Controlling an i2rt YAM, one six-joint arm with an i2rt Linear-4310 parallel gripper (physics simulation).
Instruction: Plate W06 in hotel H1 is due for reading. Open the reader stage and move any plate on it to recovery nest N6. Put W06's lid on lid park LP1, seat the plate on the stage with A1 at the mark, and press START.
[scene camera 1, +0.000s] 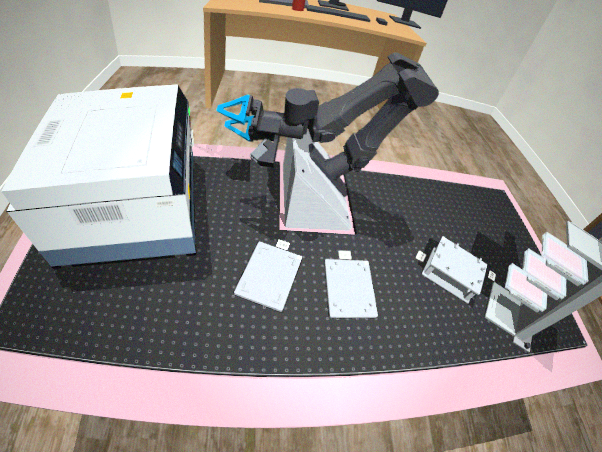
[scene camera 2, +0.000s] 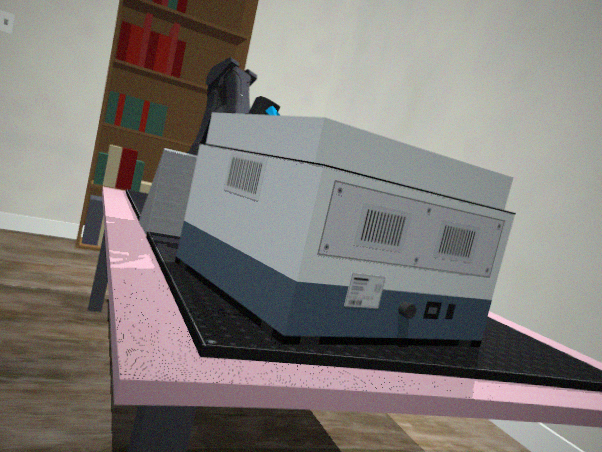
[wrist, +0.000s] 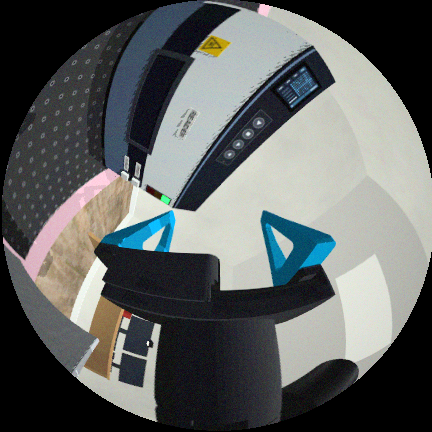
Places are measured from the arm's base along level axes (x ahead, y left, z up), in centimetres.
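Pixels of known places: gripper, between the fingertips: (scene camera 1: 221, 116) (wrist: 217, 214); arm's base, origin of its link: (scene camera 1: 327, 171).
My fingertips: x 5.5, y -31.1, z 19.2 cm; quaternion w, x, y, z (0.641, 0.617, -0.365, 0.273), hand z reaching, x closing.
Note:
Ahead of a thing's pixels: the offset from my fingertips to its middle. "*": to the spot under its first point. Level surfaces: height alone.
My gripper (scene camera 1: 222, 115) (scene camera 2: 272, 110) (wrist: 217, 214) is open and empty, raised beside the front of the white reader @(dy -26.8, dx +8.2, dz -12.9 cm) (scene camera 1: 107, 135) (scene camera 2: 250, 215) (wrist: 200, 120). The reader's dark front panel @(dy -8.3, dx +4.2, dz -16.0 cm) (wrist: 160, 100) is closed; its stage does not show. Several round buttons @(* dy -8.8, dx +7.1, dz -1.7 cm) (wrist: 244, 137) and a lit screen @(* dy -6.6, dx +17.0, dz -1.7 cm) (wrist: 297, 86) are on its sloping upper front. A green light @(* dy -11.7, dx -12.9, dz -6.8 cm) (wrist: 165, 199) glows at the corner. Three pink-topped plates @(dy +83.3, dx +36.0, dz -14.3 cm) (scene camera 1: 527, 288) @(dy +83.3, dx +36.0, dz -7.2 cm) (scene camera 1: 545, 275) @(dy +83.3, dx +36.0, dz -0.1 cm) (scene camera 1: 565, 258) sit in the hotel rack @(dy +86.5, dx +38.4, dz -5.0 cm) (scene camera 1: 560, 312) at the right; I cannot tell which is W06.
A flat white holder @(dy +15.1, dx +27.6, dz -25.9 cm) (scene camera 1: 268, 276), a white holder with pins @(dy +35.7, dx +30.2, dz -25.9 cm) (scene camera 1: 351, 288) and a raised pinned stand (scene camera 1: 457, 265) stand on the black mat @(dz -26.8 cm) (scene camera 1: 225, 345); their labels are unreadable. The arm's base (scene camera 1: 312, 200) stands at the back middle. A desk (scene camera 1: 310, 32) is behind.

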